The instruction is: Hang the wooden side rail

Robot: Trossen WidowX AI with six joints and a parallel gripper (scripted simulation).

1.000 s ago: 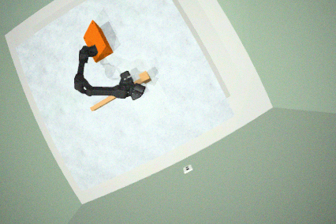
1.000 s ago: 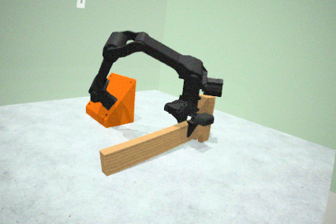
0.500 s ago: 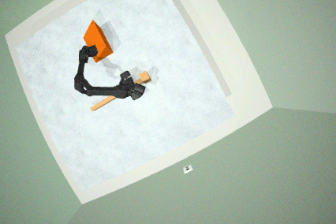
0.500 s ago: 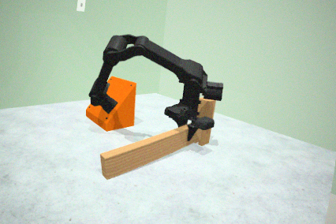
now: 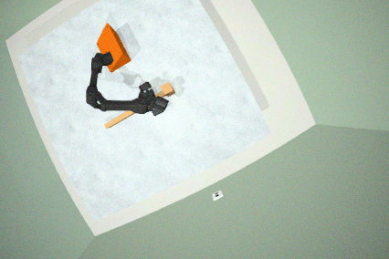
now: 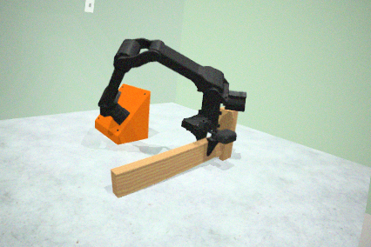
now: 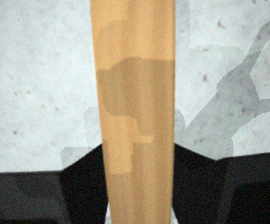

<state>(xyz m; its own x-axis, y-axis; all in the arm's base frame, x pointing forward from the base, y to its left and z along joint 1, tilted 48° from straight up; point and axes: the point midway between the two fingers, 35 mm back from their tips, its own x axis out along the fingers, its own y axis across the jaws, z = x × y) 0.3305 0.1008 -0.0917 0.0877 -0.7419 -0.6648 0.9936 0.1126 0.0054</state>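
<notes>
The headboard post lies 1 cm behind my gripper tip, 10 cm to the left of it and 5 cm above it.
</notes>
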